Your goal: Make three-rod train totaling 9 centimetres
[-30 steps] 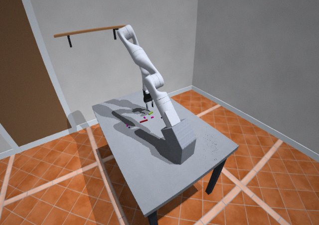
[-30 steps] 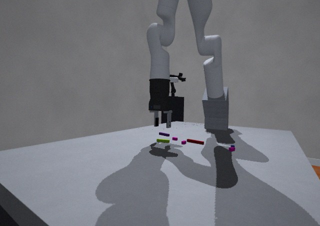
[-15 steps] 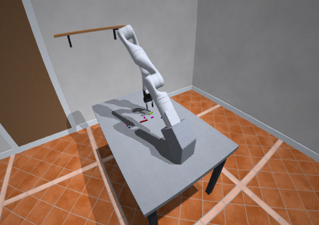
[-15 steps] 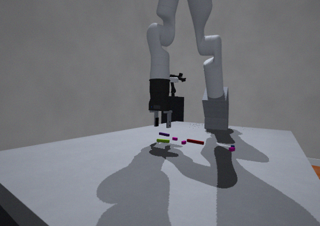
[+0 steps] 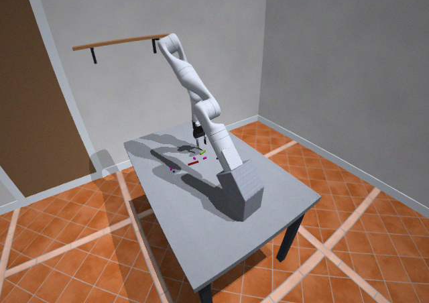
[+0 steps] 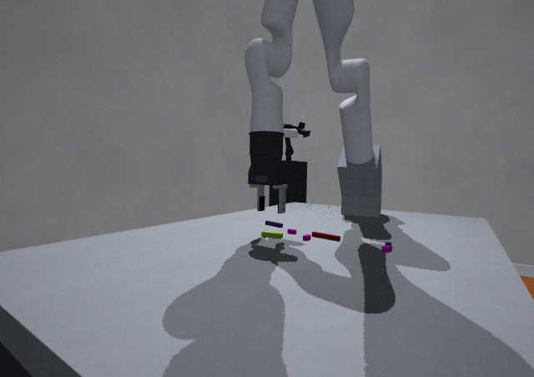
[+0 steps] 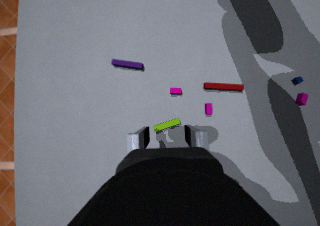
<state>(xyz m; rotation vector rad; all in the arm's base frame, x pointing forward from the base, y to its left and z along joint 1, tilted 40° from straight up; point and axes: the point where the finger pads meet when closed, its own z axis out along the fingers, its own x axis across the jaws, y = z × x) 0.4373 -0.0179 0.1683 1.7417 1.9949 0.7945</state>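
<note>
Now: the blue rod 13 cm behind my hand, 23 cm to the left of it and 7 cm below it. From my hand the other things lie so: purple rod (11 cm behind, 10 cm to the right, 7 cm below); then lime rod (1 cm behind, 7 cm below); then red rod (9 cm behind, 9 cm to the left, 7 cm below).
</note>
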